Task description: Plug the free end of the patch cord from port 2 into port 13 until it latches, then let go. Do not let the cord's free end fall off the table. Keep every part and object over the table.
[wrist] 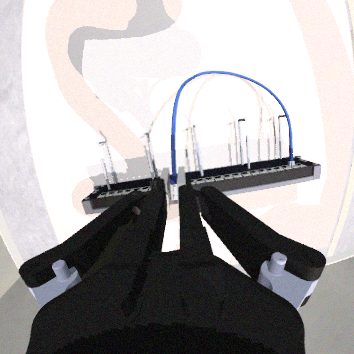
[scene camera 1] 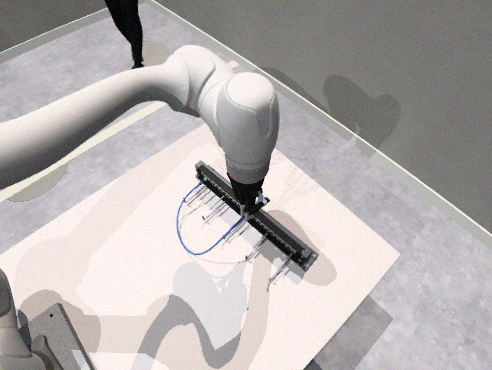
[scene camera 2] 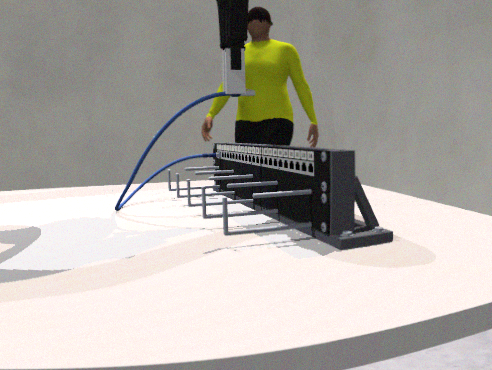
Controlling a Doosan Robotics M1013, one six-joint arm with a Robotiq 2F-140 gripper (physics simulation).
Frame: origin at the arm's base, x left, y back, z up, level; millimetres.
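Seen in the pictures: gripper, fingertip midpoint: (wrist: 174,176) (scene camera 1: 247,215) (scene camera 2: 234,94).
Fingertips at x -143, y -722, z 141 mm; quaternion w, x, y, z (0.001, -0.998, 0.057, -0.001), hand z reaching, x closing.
A point is followed by its place in that frame.
The black patch panel (scene camera 1: 287,239) @(x -263, y -770, z 64 mm) (scene camera 2: 340,192) @(x -341, y -771, z 22 mm) (wrist: 250,176) @(x -12, y -767, z 66 mm) stands upright on the table. The blue patch cord (scene camera 1: 178,220) @(x 69, y -600, z -9 mm) (scene camera 2: 159,132) @(x -123, y -617, z 91 mm) (wrist: 220,73) @(x -15, y -558, z -27 mm) has one end in a port near the panel's far end in the scene camera 2 view; the port number is unreadable. The cord loops out in front of the panel, its bend low near the table. My gripper (scene camera 1: 245,214) @(x -143, y -722, z 141 mm) (scene camera 2: 235,90) @(x -143, y -722, z 141 mm) (wrist: 174,176) @(x -143, y -722, z 141 mm) is shut on the free end's plug (scene camera 2: 249,93) @(x -151, y -742, z 142 mm) (wrist: 174,191) @(x -145, y -738, z 149 mm), above the panel's top edge in the scene camera 2 view. The plug is apart from the ports. Port 13 cannot be told apart.
Several grey L-shaped rods (scene camera 1: 270,280) @(x -296, y -657, z -2 mm) (scene camera 2: 225,215) @(x -296, y -658, z 1 mm) (wrist: 241,135) @(x 6, y -700, z -17 mm) stick out from the panel's front below the ports. The pale table (scene camera 1: 350,250) @(x -435, y -917, z -35 mm) (scene camera 2: 250,310) @(x -465, y -622, z -35 mm) carries the panel. A person in a yellow top (scene camera 2: 265,82) stands behind the table.
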